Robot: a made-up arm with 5 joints.
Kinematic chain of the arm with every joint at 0, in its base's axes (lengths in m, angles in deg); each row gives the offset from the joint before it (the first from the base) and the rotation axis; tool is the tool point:
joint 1: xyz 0 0 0.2 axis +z
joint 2: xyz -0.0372 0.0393 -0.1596 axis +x
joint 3: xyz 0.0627 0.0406 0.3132 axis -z
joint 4: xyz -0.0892 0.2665 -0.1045 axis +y
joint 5: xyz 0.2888 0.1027 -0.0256 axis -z
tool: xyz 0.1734 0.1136 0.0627
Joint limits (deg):
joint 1: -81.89..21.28
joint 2: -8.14..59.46
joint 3: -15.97..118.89
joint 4: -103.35..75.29
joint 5: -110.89..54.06
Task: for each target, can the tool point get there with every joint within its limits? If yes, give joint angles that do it. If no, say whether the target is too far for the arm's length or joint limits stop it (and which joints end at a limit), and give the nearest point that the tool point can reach.
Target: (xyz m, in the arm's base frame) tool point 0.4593 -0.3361 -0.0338
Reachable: yes | joints -9.03 18.55 92.46 28.52 -4.25
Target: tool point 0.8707 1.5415 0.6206
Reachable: no: too far | nearest point 0.3712 0.6572 0.4956 | short by 1.023 m
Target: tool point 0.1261 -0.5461 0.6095
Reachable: yes | joints -49.83 11.93 106.34 -63.87 -10.93
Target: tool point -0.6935 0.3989 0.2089
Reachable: no: joint limits stop it (at a limit: joint 1, joint 2, joint 3, joint 4) | nearest point -0.4803 0.4574 0.3308 | short by 0.252 m
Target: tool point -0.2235 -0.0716 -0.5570
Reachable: no: joint limits stop it (at a limit: joint 1, joint 2, joint 3) | nearest point -0.1877 -0.1886 -0.3431 | short by 0.246 m
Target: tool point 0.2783 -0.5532 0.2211
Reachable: yes | joints -72.11 32.17 64.75 27.27 -65.25
